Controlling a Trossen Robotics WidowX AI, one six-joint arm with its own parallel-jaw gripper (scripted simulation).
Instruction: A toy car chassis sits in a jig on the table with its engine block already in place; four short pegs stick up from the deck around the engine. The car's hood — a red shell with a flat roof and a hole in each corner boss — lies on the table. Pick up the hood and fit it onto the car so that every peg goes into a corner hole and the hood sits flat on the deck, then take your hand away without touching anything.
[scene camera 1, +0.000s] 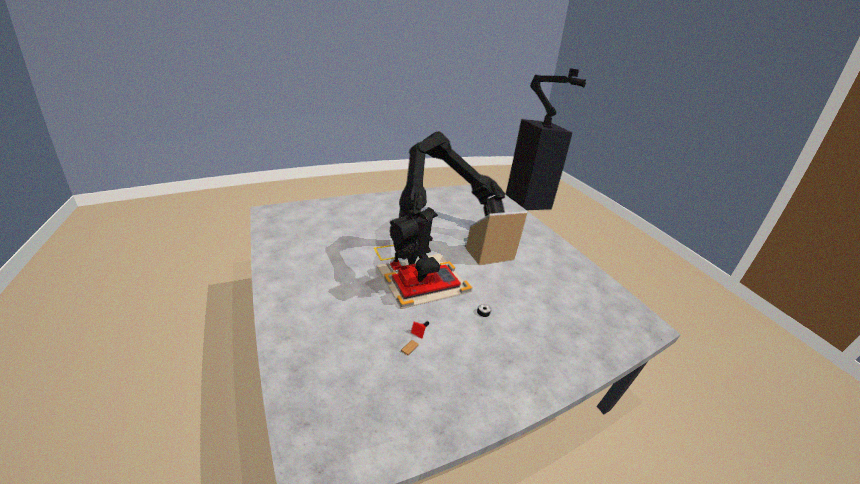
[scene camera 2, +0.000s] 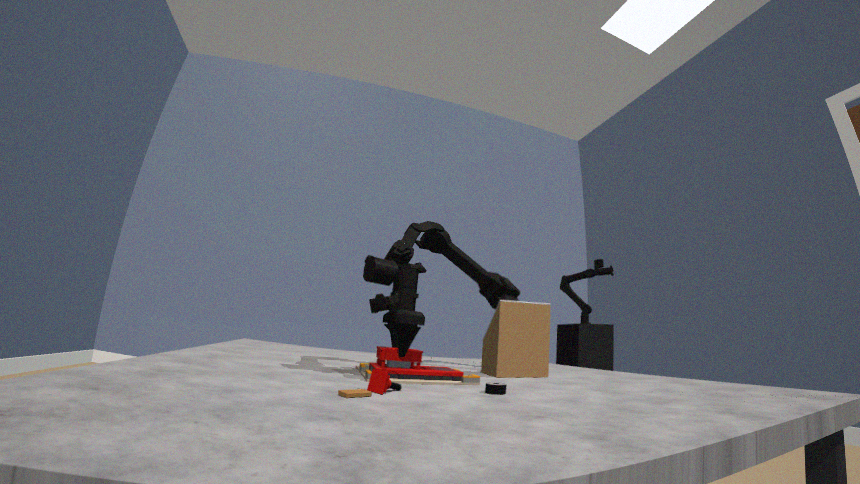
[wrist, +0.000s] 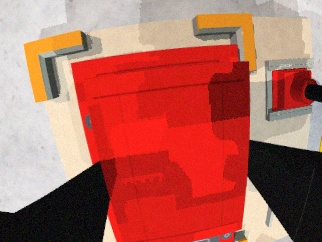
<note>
My gripper (scene camera 2: 398, 355) carries a red hood (wrist: 173, 143).
My gripper also shows in scene camera 1 (scene camera 1: 415, 274) and in the wrist view (wrist: 174, 158).
</note>
